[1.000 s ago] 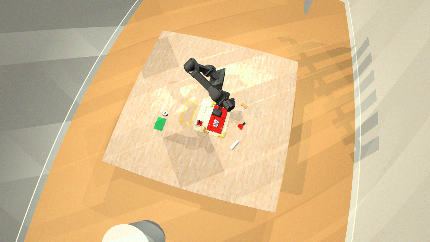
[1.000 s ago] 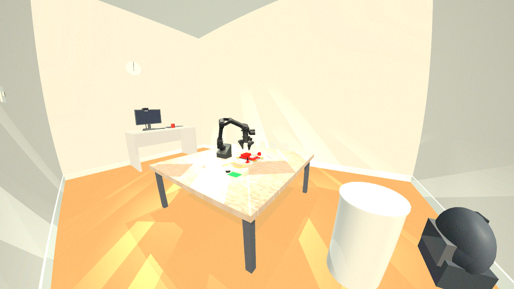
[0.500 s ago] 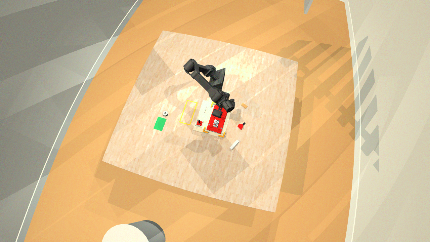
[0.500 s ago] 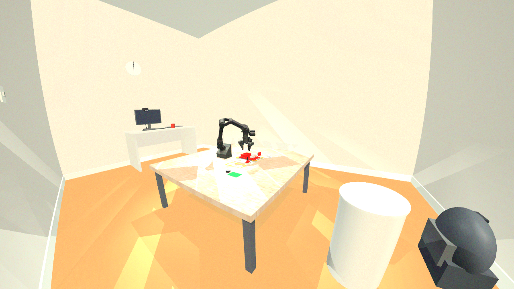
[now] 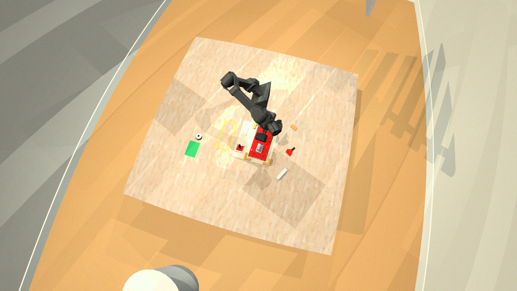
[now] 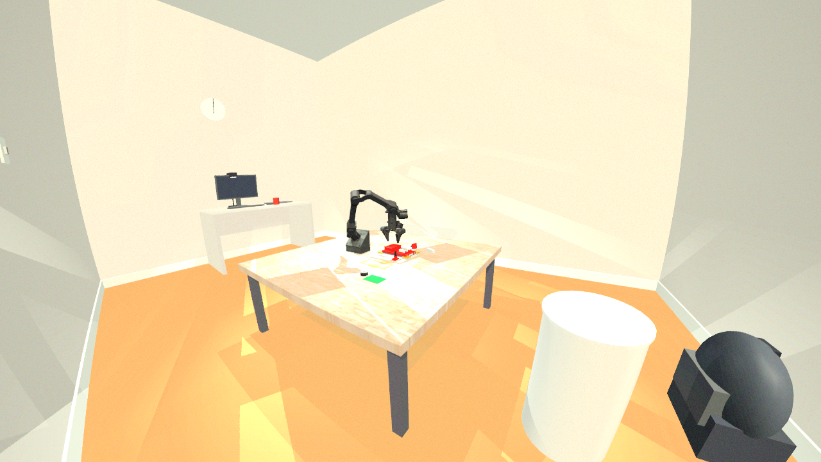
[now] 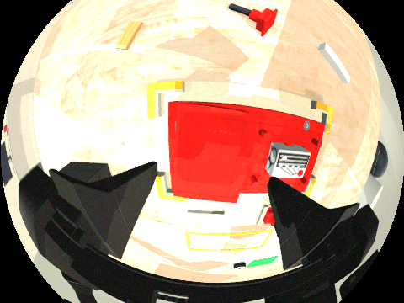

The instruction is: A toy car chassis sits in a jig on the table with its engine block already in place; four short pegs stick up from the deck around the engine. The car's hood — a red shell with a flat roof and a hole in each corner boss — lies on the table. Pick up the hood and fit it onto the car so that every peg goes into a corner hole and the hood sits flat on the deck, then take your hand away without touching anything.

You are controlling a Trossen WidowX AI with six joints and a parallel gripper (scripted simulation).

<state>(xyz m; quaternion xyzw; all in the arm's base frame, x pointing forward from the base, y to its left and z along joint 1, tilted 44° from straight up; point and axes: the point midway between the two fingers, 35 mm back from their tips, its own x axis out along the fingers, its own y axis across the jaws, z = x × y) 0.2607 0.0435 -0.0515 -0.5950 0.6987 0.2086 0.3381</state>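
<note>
Now: gripper tip 3 cm above the red hood. The rest, counted from my gripper tip: white bar: 22 cm ahead, 13 cm to the left, 7 cm below; white-labelled block: 9 cm ahead, 1 cm to the right, 5 cm below; orange block: 10 cm behind, 17 cm to the left, 7 cm below.
</note>
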